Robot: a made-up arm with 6 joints.
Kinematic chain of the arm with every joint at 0, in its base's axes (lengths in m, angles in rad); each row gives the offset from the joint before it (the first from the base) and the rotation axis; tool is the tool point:
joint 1: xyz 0 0 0.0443 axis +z
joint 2: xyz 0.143 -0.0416 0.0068 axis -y
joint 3: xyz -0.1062 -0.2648 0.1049 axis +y
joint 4: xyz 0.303 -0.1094 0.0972 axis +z
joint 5: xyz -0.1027 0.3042 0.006 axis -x
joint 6: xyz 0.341 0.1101 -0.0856 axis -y
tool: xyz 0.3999 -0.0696 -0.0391
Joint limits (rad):
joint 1: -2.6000..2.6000
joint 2: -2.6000..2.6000
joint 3: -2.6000..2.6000
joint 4: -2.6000..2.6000
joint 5: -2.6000..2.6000
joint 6: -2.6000..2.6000
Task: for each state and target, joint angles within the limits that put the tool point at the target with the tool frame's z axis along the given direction. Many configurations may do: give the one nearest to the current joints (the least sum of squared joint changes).
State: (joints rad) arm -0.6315 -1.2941 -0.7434 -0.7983 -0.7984 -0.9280
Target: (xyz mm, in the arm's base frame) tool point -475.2 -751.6 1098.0 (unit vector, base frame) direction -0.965 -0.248 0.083
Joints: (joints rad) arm -1.4323 -0.5638 -1.5641 -1.6083 -1.2822 -1.7466
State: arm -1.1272 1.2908 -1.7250 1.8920 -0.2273 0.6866
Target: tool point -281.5 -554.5 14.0 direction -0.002 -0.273 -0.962
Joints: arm -1.4214 2.1766 -0.9909 2.6000 0.1663 -0.1888
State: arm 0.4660 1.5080 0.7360 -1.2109 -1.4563 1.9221
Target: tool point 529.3 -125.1 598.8 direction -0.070 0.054 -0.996
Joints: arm 1.0726 1.8635 0.4124 -0.3588 -2.0354 1.2699
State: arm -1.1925 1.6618 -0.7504 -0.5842 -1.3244 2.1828
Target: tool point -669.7 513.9 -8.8 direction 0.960 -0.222 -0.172
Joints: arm -1.5983 1.4105 -1.0661 -1.3328 -1.0372 1.5418
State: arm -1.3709 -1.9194 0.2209 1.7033 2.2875 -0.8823
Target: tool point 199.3 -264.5 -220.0 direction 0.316 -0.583 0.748
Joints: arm -1.2699 -2.4678 0.4485 1.9354 2.2642 -0.4185
